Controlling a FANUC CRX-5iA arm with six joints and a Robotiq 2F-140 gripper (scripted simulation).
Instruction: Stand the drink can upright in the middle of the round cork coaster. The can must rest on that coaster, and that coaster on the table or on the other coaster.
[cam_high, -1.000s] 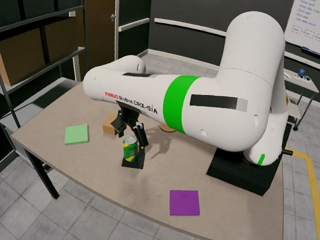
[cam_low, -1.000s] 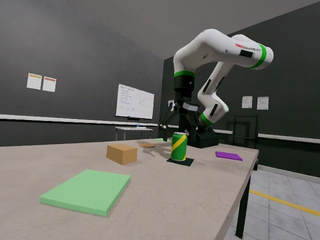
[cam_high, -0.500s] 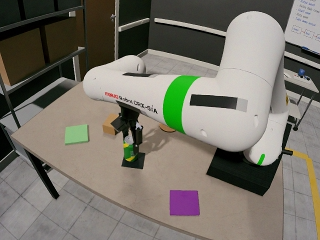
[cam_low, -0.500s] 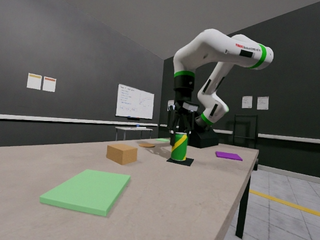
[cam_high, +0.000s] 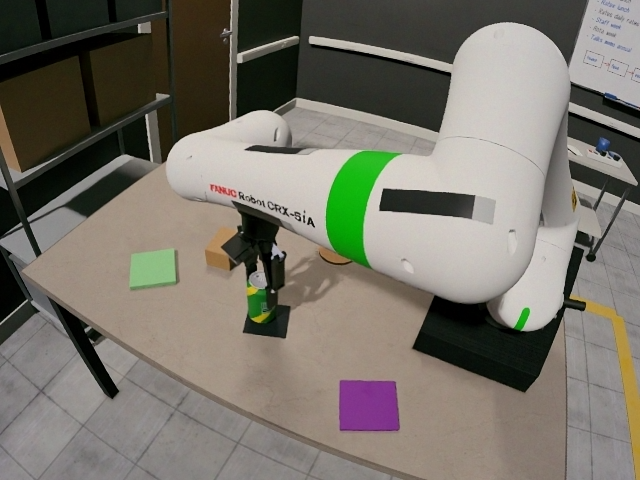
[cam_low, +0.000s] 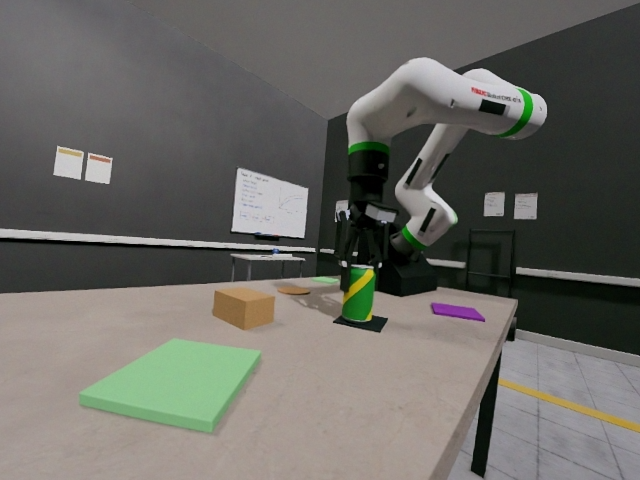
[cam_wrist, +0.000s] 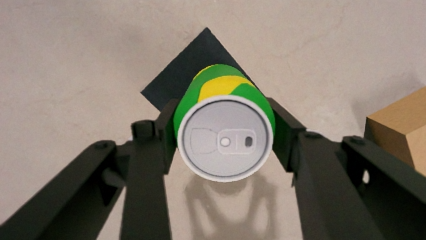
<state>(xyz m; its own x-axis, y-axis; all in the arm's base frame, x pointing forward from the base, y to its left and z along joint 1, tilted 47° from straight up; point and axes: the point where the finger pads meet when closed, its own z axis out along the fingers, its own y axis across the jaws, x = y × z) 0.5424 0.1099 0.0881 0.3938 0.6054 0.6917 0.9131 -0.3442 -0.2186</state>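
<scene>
Now: the round cork coaster 8 cm behind my hand, 31 cm to the right of it and 10 cm below it. From my hand the other things lie so: yellow drink can 3 cm below; then black square mat 1 cm behind, 1 cm to the left, 10 cm below; then brown cardboard box 20 cm ahead, 15 cm to the right, 7 cm below.
</scene>
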